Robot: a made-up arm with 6 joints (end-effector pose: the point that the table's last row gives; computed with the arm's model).
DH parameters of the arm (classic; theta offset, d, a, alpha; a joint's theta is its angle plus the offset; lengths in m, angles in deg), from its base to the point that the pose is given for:
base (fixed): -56.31 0 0.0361 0
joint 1: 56.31 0.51 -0.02 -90
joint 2: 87.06 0 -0.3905 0
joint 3: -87.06 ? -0.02 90
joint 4: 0 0.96 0.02 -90
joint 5: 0 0 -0.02 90
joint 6: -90 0.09 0.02 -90
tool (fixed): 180 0.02 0 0
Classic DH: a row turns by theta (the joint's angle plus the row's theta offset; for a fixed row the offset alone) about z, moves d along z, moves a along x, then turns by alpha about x.
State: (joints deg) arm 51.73 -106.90 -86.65 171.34 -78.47 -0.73
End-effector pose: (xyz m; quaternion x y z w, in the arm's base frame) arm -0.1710 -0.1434 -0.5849 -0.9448 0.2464 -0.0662 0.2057
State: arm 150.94 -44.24 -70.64 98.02 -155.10 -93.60
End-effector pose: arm 0.9245 -0.6378 0.4094 0.2128 0.0670 0.2805 0.9336
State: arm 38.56 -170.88 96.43 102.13 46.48 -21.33
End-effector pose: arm -0.9008 -0.5685 0.3865 -0.4525 0.5286 0.4874 0.5275
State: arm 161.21 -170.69 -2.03 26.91 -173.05 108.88
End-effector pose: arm 0.1364 -0.1754 -0.7429 0.6555 -0.2448 -0.0832 0.7096
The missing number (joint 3, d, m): 0.07
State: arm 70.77 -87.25 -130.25 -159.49 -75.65 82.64
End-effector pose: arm -0.0033 0.1375 -0.3019 -0.6093 0.5242 -0.5844 0.1119
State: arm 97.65 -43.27 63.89 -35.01 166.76 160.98
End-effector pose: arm -0.0367 0.0210 1.5848 -0.7511 -0.0146 -0.1001 0.6524
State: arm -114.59 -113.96 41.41 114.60 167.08 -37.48
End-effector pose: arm 0.6438 1.0143 0.5790 -0.2905 -0.1574 0.9317 0.1513
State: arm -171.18 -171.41 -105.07 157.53 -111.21 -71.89
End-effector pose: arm -0.7958 -0.2309 0.1851 -0.1439 -0.8337 0.5321 0.0332
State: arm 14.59 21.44 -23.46 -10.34 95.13 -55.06
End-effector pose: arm 0.1638 0.0307 1.8595 0.5947 0.6594 -0.3302 0.3200
